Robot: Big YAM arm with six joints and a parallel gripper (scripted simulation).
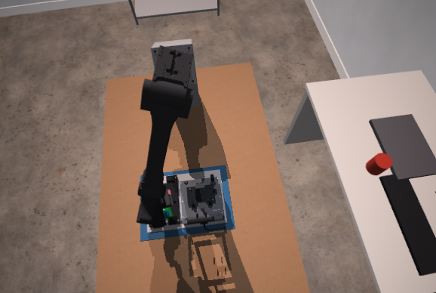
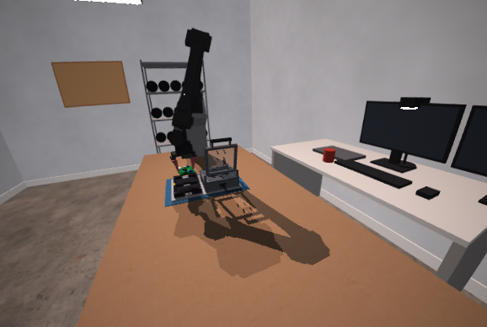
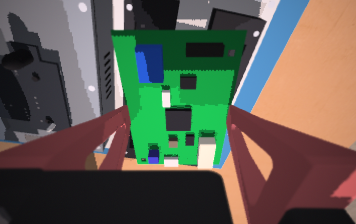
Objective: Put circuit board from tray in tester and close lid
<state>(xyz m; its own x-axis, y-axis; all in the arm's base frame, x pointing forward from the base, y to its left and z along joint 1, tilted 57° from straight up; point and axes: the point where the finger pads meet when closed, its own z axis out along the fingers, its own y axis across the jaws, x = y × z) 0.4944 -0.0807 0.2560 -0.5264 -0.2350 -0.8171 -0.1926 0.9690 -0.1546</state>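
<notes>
Now: hand right at the green circuit board. From my hand the other things lie so: clear lid (60 mm ahead, 170 mm to the left, 60 mm above).
</notes>
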